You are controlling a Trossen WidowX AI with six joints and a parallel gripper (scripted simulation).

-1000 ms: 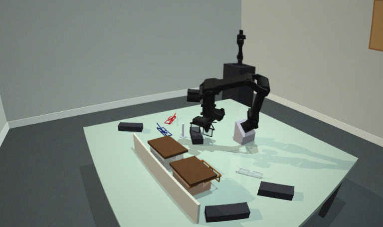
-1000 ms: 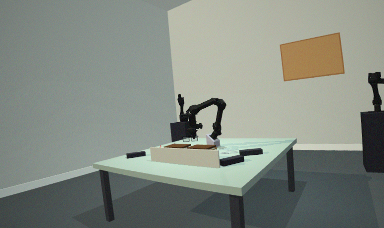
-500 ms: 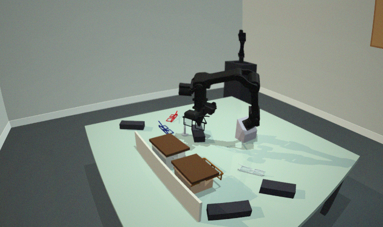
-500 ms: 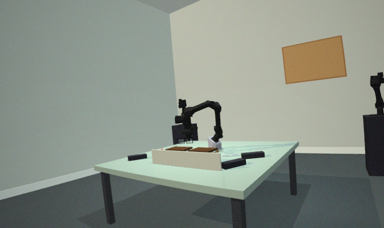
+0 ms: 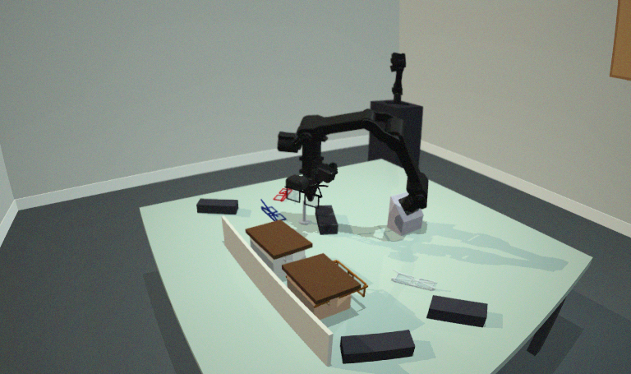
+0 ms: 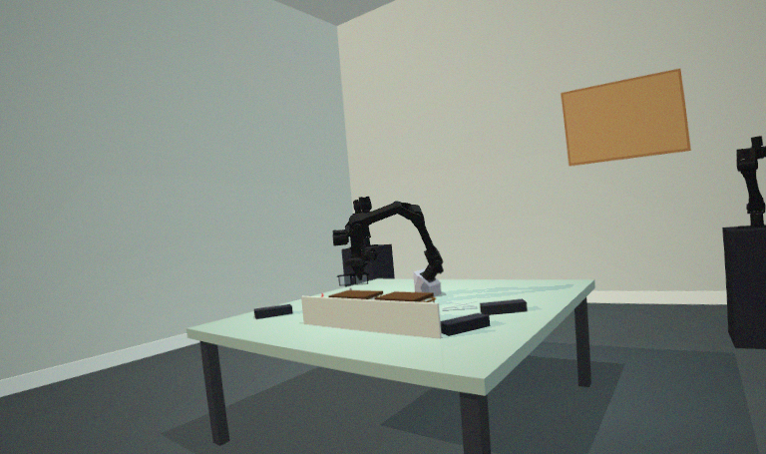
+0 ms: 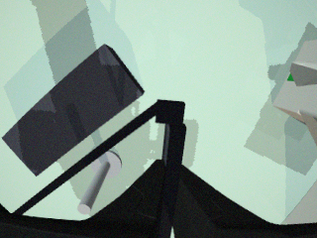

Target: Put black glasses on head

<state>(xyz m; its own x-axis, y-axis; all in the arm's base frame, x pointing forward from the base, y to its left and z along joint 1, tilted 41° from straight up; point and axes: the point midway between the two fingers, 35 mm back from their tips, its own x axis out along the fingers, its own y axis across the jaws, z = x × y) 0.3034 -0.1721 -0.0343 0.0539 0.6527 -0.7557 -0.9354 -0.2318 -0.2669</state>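
The small post lies 3 cm behind my gripper tip, 9 cm to the right of it and 10 cm below it. The rest, counted from my gripper tip: tan head (17 cm ahead, 34 cm to the left, 7 cm below); then white panel (29 cm ahead, 22 cm to the left, 7 cm below).
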